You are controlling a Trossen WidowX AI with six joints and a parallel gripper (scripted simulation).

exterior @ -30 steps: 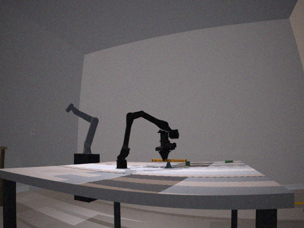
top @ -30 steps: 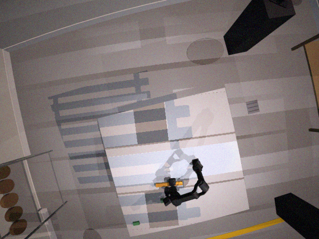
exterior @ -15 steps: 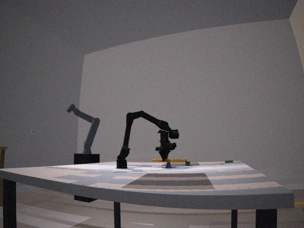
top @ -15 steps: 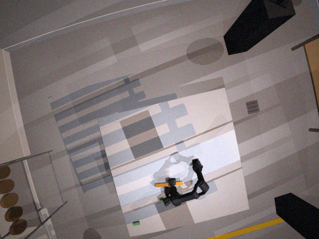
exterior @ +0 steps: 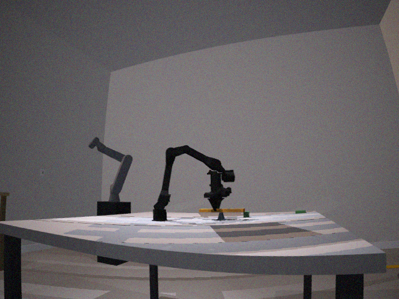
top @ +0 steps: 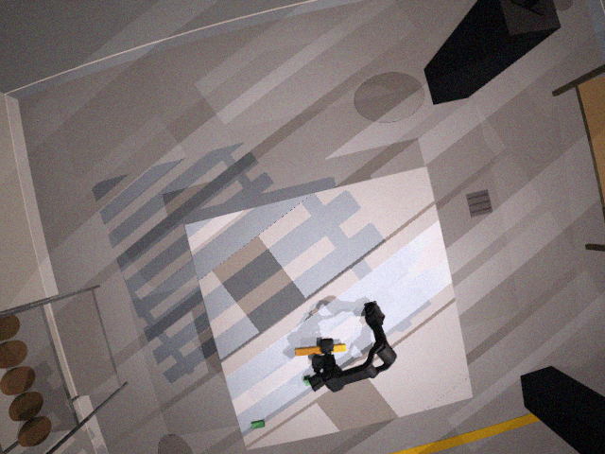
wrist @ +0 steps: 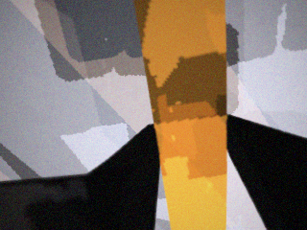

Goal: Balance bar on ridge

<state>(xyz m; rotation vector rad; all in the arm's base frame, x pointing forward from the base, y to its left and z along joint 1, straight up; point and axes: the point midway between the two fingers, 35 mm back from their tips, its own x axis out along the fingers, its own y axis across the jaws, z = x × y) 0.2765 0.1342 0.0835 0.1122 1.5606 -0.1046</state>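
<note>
The orange bar lies 30 mm ahead of my gripper tip.
</note>
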